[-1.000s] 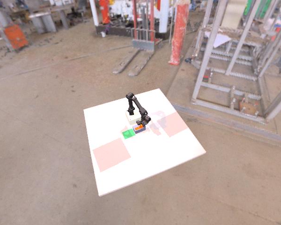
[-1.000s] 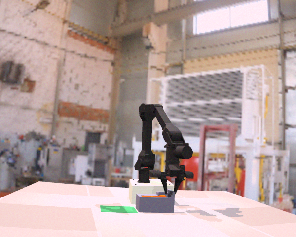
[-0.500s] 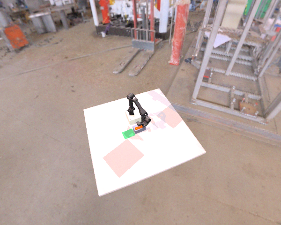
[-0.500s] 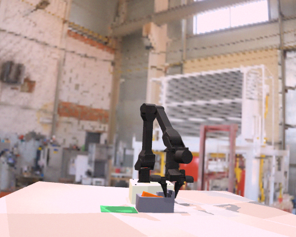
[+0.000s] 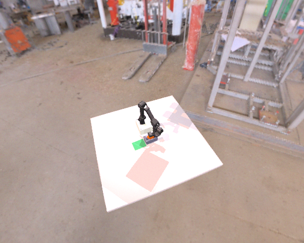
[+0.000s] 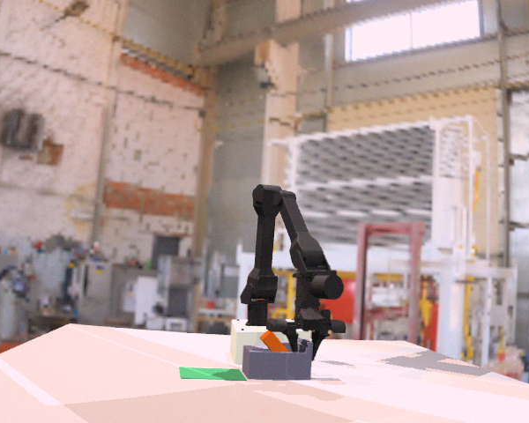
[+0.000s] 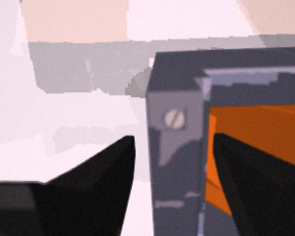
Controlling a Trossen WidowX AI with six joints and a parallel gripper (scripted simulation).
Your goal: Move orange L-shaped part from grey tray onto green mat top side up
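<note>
Now: the orange L-shaped part 1 cm ahead of my gripper tip, 5 cm to the right of it and 1 cm above it. The rest, counted from my gripper tip: green mat (5 cm ahead, 22 cm to the right, 5 cm below).
</note>
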